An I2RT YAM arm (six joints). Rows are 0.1 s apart.
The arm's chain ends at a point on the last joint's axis. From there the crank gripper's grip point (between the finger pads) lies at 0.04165 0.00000 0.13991 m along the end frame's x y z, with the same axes.
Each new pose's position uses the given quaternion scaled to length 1; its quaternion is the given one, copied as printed.
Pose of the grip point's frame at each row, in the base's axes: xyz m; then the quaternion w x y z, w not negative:
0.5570, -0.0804, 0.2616, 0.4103, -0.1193, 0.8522, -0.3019
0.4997, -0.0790, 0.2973, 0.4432, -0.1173, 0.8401, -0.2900
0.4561, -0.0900, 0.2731, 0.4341, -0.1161, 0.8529, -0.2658
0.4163, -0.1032, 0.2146, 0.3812, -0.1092, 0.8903, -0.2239
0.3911, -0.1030, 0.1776, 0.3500, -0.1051, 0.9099, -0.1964
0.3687, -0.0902, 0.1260, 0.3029, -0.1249, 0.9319, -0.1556
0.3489, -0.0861, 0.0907, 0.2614, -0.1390, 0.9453, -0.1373
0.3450, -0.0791, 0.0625, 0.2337, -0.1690, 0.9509, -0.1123
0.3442, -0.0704, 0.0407, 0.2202, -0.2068, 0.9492, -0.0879
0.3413, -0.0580, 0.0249, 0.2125, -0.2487, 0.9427, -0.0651
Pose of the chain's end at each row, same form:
0.4755, -0.0033, 0.3550, 0.4103, -0.1193, 0.8522, -0.3019
0.4101, -0.0065, 0.3869, 0.4432, -0.1173, 0.8401, -0.2900
0.3687, -0.0228, 0.3688, 0.4341, -0.1161, 0.8529, -0.2658
0.3430, -0.0439, 0.3261, 0.3812, -0.1092, 0.8903, -0.2239
0.3267, -0.0496, 0.2972, 0.3500, -0.1051, 0.9099, -0.1964
0.3170, -0.0466, 0.2554, 0.3029, -0.1249, 0.9319, -0.1556
0.3088, -0.0460, 0.2252, 0.2614, -0.1390, 0.9453, -0.1373
0.3122, -0.0447, 0.2005, 0.2337, -0.1690, 0.9509, -0.1123
0.3147, -0.0418, 0.1808, 0.2202, -0.2068, 0.9492, -0.0879
0.3134, -0.0349, 0.1663, 0.2125, -0.2487, 0.9427, -0.0651

